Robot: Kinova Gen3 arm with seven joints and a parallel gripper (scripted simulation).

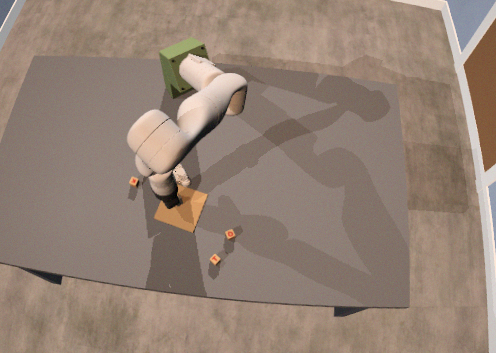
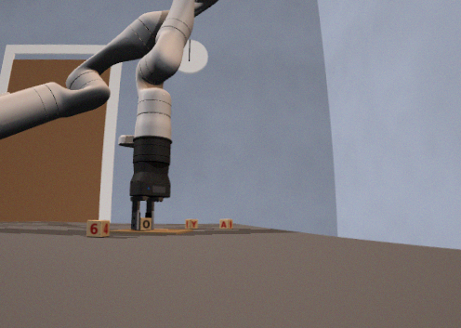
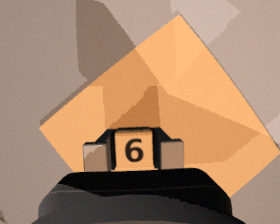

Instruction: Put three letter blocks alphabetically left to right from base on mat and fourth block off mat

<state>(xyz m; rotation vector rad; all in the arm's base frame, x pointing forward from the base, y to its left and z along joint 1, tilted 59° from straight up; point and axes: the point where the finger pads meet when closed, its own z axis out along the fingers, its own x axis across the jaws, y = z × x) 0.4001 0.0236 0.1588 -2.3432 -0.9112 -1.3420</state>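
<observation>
The orange mat is 20 mm to the left of my hand, 20 mm below it and 10 mm ahead of it.
</observation>
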